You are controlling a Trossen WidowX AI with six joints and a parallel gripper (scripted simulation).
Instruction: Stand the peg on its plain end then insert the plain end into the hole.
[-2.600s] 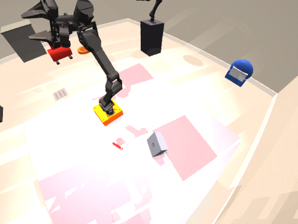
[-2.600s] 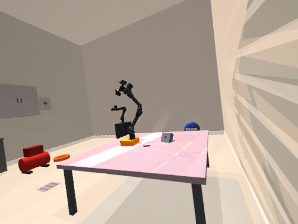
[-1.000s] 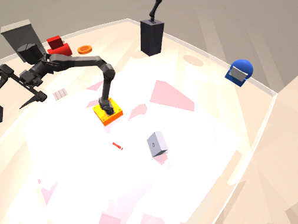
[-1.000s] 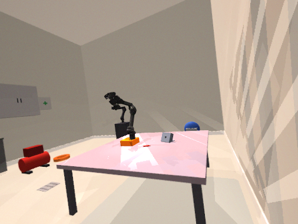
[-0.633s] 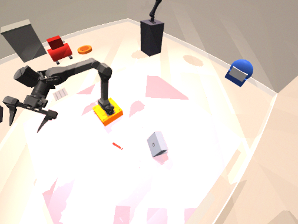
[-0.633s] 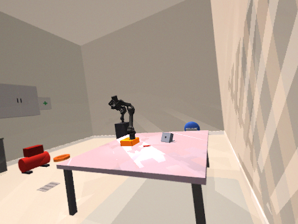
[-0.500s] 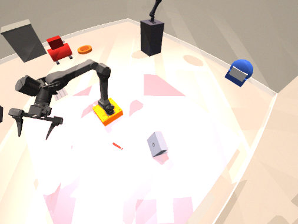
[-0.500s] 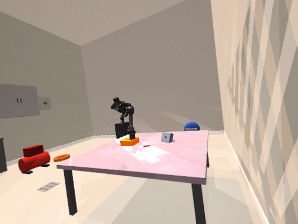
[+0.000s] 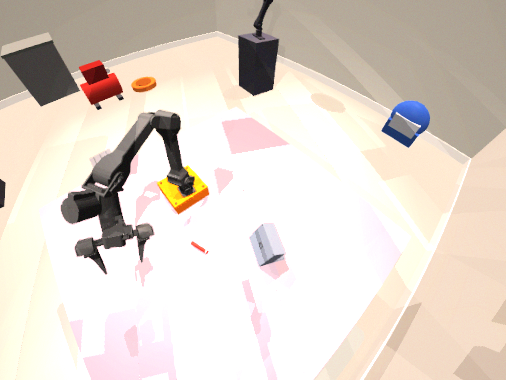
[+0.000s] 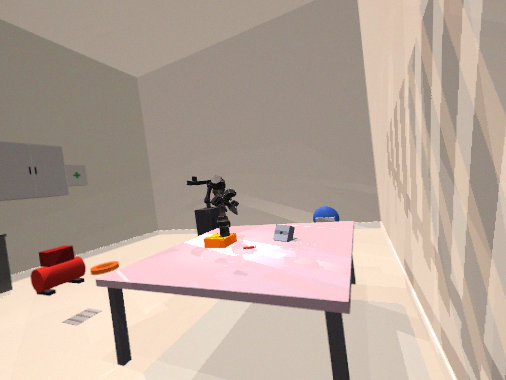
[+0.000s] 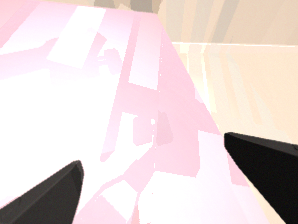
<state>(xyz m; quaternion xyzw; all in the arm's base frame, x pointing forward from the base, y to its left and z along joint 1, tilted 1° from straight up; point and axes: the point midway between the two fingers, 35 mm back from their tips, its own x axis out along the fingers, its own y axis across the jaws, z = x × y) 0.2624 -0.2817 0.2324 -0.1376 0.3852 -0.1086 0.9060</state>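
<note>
My gripper tip is 3 cm past the peg, 21 cm to the right of it and 26 cm above it. Also, from my gripper tip: sloped panel 12 cm ahead, 42 cm to the left, 22 cm below.
</note>
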